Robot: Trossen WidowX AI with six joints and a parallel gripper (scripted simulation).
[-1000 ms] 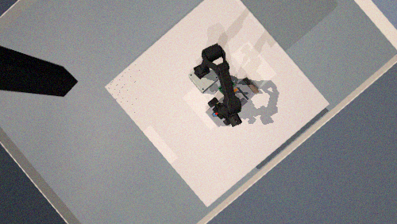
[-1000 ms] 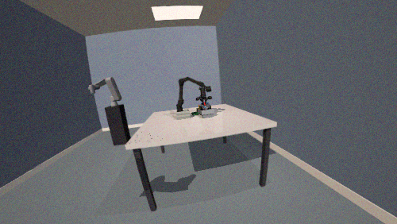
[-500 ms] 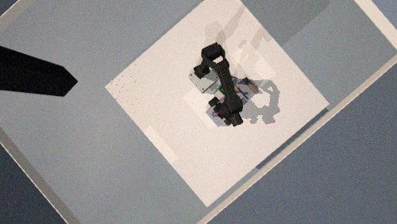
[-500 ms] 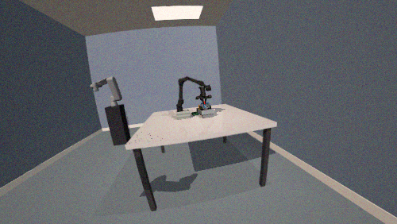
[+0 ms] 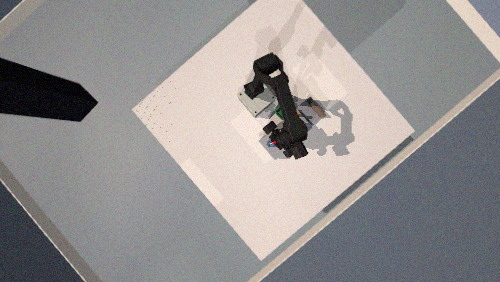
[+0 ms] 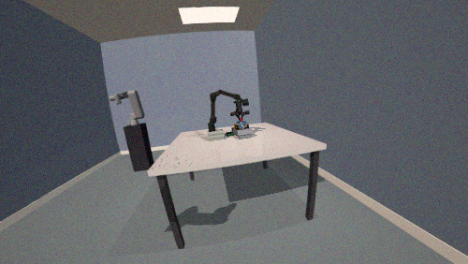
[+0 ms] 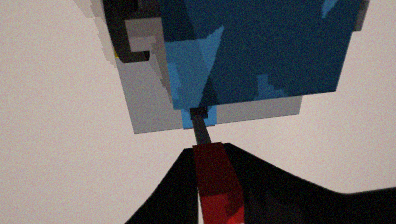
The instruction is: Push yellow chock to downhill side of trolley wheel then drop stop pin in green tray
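The green tray is 80 mm behind my gripper tip, 220 mm to the left of it and 170 mm below it. From my gripper tip the other things lie so: grey ramp (30 mm ahead, 100 mm to the left, 120 mm below); red-headed stop pin (right at my gripper tip); blue trolley (30 mm ahead, 90 mm to the left, 50 mm below).
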